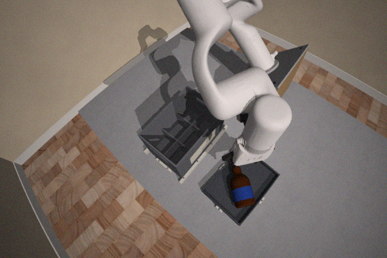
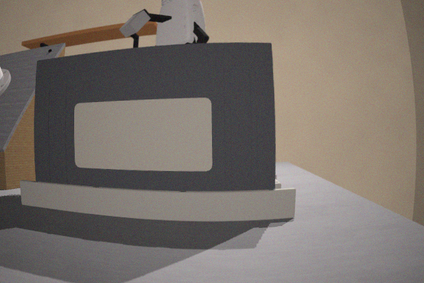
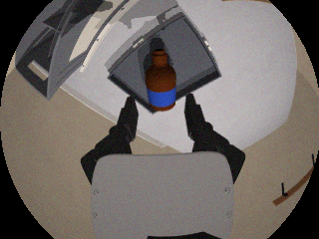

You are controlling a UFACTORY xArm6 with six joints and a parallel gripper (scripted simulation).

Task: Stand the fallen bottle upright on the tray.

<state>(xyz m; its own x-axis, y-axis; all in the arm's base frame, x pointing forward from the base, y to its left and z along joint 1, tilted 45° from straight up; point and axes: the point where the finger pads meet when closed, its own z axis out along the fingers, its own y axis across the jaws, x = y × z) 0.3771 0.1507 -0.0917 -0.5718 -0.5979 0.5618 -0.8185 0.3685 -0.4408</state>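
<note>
My hand is 160 mm above the bottle, 40 mm to the right of it and 30 mm short of it. The rest, counted from my hand: dark tray: 190 mm below, 40 mm to the left, 10 mm ahead; then dark crate: 250 mm to the right, 120 mm below, 30 mm ahead.
</note>
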